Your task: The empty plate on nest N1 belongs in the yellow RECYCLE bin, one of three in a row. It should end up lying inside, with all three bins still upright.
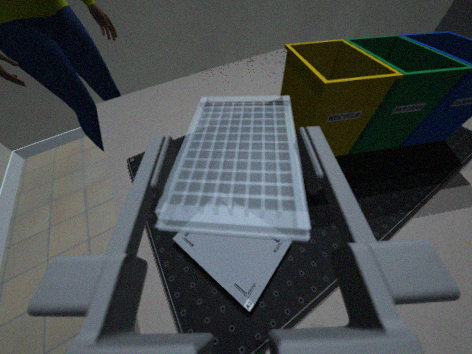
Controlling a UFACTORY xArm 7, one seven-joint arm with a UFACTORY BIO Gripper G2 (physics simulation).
Labels:
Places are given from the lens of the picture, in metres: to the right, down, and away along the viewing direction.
clear plate [238, 173]: 0.00, 0.00, 0.11
grey nest [228, 260]: -0.01, 0.13, 0.27
The marked spots on the grey nest and the clear plate are 0.21 m apart.

